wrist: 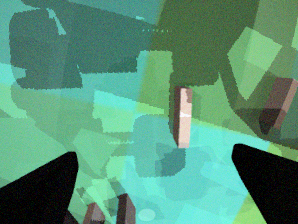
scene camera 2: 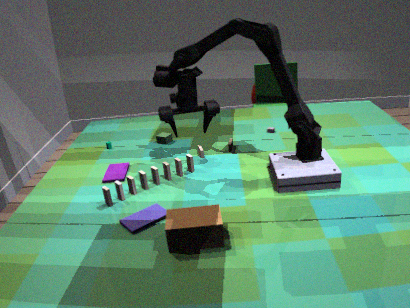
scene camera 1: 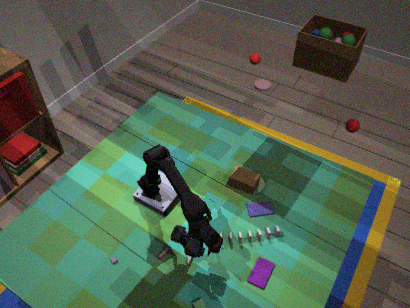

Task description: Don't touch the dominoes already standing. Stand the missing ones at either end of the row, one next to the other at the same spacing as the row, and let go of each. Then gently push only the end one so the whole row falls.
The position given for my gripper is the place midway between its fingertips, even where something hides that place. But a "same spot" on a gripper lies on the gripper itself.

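My gripper is visible in the wrist view point(158, 156), and scene camera 1 and scene camera 2 show it too. On my gripper, point(scene camera 2: 208, 117) and point(scene camera 1: 185, 231) are the same spot.
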